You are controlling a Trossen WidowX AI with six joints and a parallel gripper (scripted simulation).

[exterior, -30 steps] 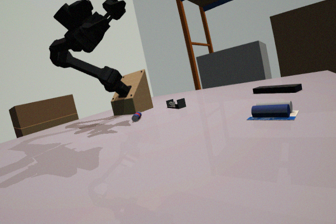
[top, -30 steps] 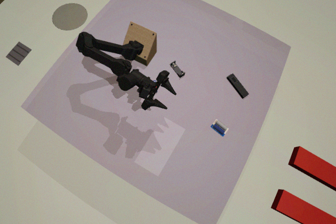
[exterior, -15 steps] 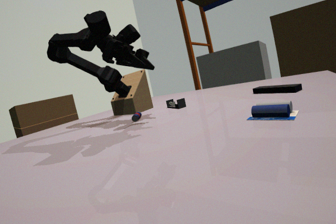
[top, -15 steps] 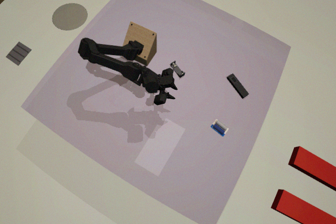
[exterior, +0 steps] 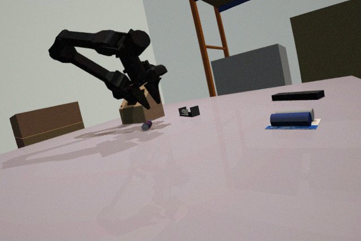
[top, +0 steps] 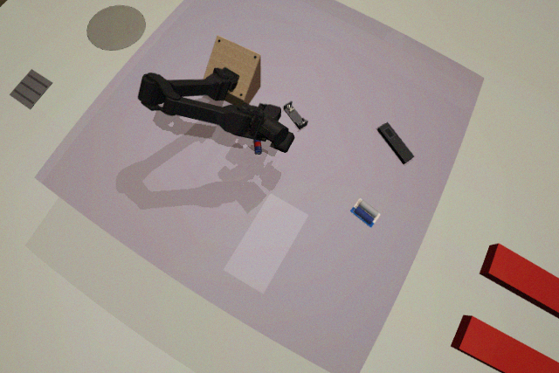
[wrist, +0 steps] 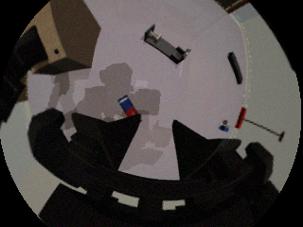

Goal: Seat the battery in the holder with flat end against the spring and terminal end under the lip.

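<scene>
Right now my gripper tip is 5 cm past the battery, 1 cm to the left of it and 6 cm above it. From my gripper tip the other things lie so: card 39 cm ahead, 1 cm to the right, 6 cm below; then black bar 37 cm ahead, 27 cm to the left, 6 cm below.
</scene>
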